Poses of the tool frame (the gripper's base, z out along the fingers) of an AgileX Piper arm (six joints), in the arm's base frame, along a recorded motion.
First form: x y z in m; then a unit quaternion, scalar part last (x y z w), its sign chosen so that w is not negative.
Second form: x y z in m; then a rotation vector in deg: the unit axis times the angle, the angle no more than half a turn. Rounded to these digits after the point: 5 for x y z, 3 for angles.
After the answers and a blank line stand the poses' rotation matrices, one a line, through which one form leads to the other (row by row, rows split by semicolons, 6 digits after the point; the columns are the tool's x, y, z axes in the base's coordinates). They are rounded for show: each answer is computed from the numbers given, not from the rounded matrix.
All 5 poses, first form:
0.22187 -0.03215 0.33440 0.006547 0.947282 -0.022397 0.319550
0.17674 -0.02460 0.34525 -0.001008 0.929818 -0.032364 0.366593
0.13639 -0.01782 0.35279 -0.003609 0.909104 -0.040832 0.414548
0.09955 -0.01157 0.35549 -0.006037 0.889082 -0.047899 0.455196
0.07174 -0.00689 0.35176 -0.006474 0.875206 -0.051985 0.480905
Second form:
0.22187 -0.03215 0.33440 0.986 142.685 -3.374
0.17674 -0.02460 0.34525 -0.148 136.906 -4.765
0.13639 -0.01782 0.35279 -0.520 130.885 -5.879
0.09955 -0.01157 0.35549 -0.853 125.660 -6.770
0.07174 -0.00689 0.35176 -0.905 122.292 -7.264

-0.795690 0.026718 0.605115; -0.001910 0.998911 -0.046617; -0.605701 -0.038248 -0.794772
-0.731217 0.021854 0.681795; -0.025603 0.997903 -0.059446; -0.681664 -0.060924 -0.729124
-0.656274 0.027292 0.754029; -0.040416 0.996639 -0.071249; -0.753439 -0.077233 -0.652966
-0.585521 0.032872 0.809991; -0.054342 0.995338 -0.079676; -0.808834 -0.090668 -0.581005
-0.537377 0.038668 0.842455; -0.061332 0.994511 -0.084768; -0.841109 -0.097222 -0.532056

